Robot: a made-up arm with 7 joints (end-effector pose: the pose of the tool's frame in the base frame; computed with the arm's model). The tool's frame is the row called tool.
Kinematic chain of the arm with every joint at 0, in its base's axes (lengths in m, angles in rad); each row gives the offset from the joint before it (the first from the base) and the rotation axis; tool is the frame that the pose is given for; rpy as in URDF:
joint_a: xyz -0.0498 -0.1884 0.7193 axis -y
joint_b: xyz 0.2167 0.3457 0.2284 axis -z
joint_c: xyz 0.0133 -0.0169 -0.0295 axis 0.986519 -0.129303 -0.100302
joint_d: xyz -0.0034 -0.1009 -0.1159 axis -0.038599 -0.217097 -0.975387
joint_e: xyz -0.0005 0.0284 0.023 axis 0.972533 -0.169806 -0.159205
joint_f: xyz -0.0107 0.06 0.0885 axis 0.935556 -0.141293 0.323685
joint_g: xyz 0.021 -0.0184 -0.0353 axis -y
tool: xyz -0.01 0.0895 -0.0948 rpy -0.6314 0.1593 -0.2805
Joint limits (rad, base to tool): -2.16..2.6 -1.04..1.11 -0.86..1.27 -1.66..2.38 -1.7..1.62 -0.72..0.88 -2..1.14
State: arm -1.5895 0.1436 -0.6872 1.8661 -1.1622 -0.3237 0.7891
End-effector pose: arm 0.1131 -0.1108 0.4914 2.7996 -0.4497 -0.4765
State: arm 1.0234 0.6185 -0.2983 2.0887 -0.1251 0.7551 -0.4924
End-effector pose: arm -0.0532 -0.0838 1.0904 1.1121 -0.6836 -2.0451
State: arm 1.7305 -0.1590 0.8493 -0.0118 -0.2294 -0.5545 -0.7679
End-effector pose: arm -0.1777 0.2420 0.8632 -0.3959 -0.6360 -0.3789
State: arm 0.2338 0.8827 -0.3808 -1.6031 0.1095 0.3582 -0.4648
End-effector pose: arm -0.1064 0.1803 0.9502 -0.3924 0.8844 0.8564
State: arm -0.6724 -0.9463 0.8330 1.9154 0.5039 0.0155 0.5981
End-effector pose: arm 0.3123 0.1620 0.5216 -0.5448 0.8183 -1.5980
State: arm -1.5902 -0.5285 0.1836 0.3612 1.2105 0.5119 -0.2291
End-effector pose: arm 0.2154 0.1350 0.4792 1.1048 1.4955 -0.7437
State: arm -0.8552 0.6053 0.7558 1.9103 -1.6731 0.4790 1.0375
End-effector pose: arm 0.0758 0.1073 0.4076 -1.4033 1.7834 -1.3635
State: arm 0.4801 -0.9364 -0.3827 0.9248 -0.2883 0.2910 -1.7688
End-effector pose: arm 0.0845 0.2431 0.9341 -0.9851 1.0912 -0.1059
